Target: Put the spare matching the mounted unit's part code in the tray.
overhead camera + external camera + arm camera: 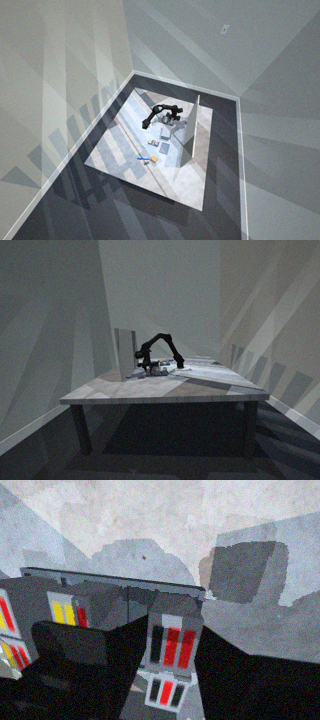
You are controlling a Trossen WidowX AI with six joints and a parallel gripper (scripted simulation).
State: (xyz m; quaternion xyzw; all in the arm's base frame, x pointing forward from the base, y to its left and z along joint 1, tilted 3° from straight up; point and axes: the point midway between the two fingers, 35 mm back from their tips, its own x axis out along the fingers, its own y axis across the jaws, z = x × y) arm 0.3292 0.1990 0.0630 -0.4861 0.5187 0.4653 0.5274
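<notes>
My gripper tip is 42 cm to the left of the dark tray, 2 cm past it and 2 cm above it. Also, from my gripper tip: tall upright panel (23 cm to the right, 21 cm ahead, 20 cm above); then grey mounted unit (22 cm to the right, 4 cm behind, 3 cm above); then brown block (57 cm to the right, 11 cm behind, 1 cm below).
</notes>
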